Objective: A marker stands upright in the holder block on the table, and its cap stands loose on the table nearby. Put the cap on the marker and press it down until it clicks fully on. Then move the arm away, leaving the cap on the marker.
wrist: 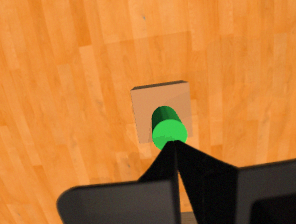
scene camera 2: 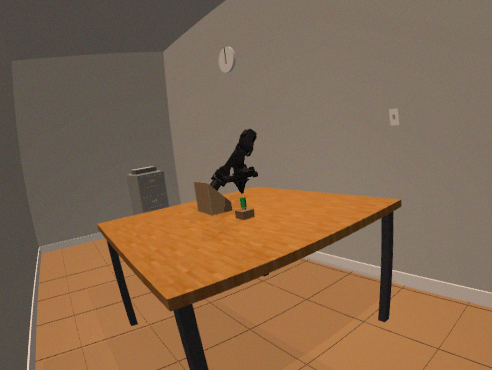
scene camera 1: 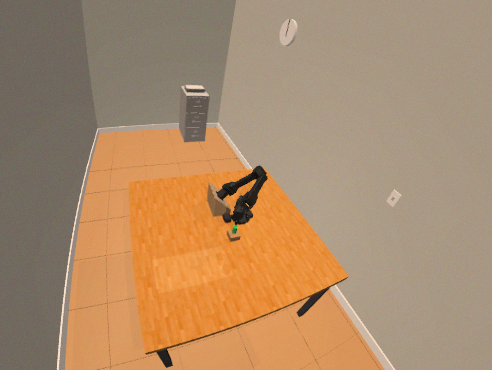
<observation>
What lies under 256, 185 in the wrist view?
My gripper.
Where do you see a green cap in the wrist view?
166, 125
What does my gripper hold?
Nothing.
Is my gripper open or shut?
Shut.
</observation>
